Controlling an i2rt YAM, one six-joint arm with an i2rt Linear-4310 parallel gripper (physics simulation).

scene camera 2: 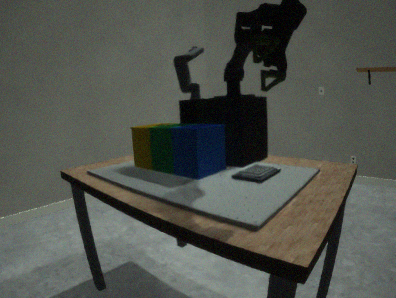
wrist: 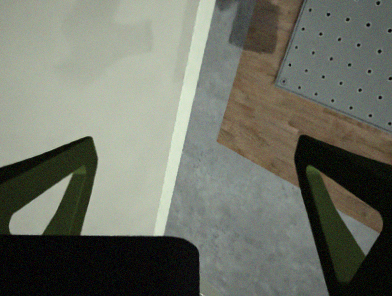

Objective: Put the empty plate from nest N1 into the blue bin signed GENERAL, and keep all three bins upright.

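Where they show: gripper, fingertip midpoint: [scene camera 2: 260, 77] [wrist: 195, 147]; arm's base, origin of the base link: [scene camera 2: 234, 97].
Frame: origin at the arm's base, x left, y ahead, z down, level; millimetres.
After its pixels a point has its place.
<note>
The blue bin [scene camera 2: 200, 150] @[x 97, y 346, z 188 mm] stands upright on the grey perforated board [scene camera 2: 240, 207] @[x 359, y 483, z 290 mm] [wrist: 345, 65] @[x 388, y 468, z 290 mm], at the right end of a tight row with the green bin [scene camera 2: 161, 150] @[x -86, y 376, z 200 mm] and the yellow bin [scene camera 2: 142, 149] @[x -212, y 384, z 206 mm], which also stand upright. Their insides and signs do not show. A low, dark, square piece [scene camera 2: 256, 172] @[x 272, y 260, z 262 mm] with a ridged top lies on the board right of the blue bin; it is too dim to tell plate from nest or read a label. My gripper [scene camera 2: 260, 69] @[x 409, y 462, z -28 mm] [wrist: 195, 147] @[x 409, y 462, z -28 mm] is open and empty, high above and behind that piece.
A black block [scene camera 2: 250, 130] @[x 112, y 42, z 148 mm] stands behind the bins and carries the arm. A grey bent stand [scene camera 2: 184, 72] rises at its left. The wooden table [scene camera 2: 295, 240] @[x 541, y 542, z 303 mm] [wrist: 260, 125] @[x 525, y 548, z 303 mm] extends beyond the board; its edge shows in both views. A wooden shelf [scene camera 2: 377, 69] is on the wall at right.
</note>
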